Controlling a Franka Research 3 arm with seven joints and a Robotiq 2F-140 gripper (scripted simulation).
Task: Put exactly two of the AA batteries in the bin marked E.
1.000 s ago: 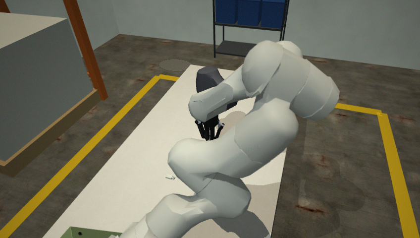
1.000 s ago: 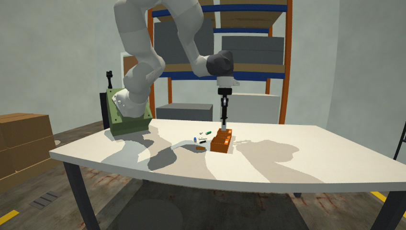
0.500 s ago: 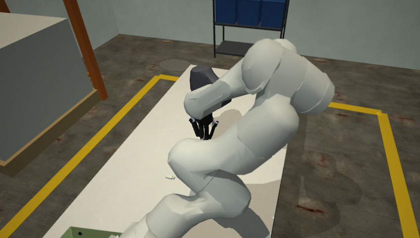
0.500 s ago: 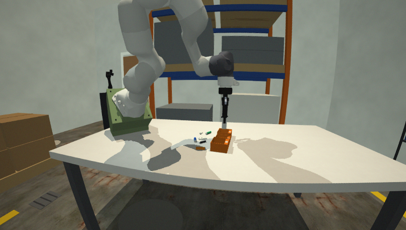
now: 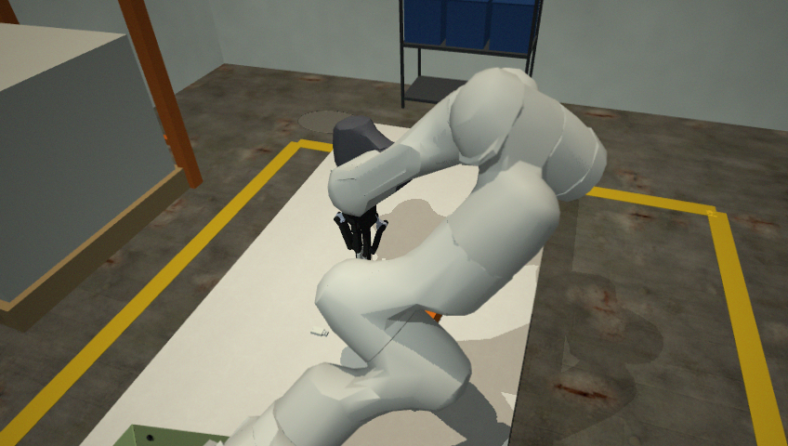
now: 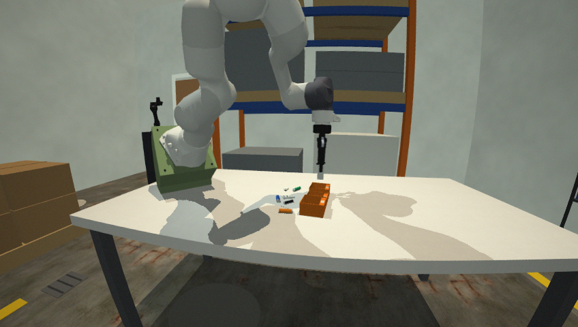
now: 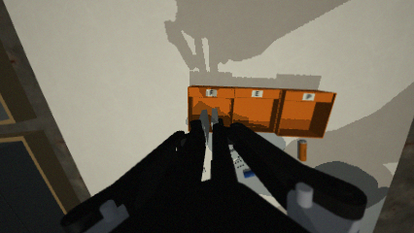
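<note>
Now: the green AA battery 10 cm behind my hand, 6 cm to the left of it and 10 cm below it. From my hand the other things lie so: orange bin row: 2 cm behind, 8 cm to the right, 9 cm below; domino: 14 cm behind, 3 cm to the right, 11 cm below; black stick: 13 cm behind, 9 cm to the right, 11 cm below.
</note>
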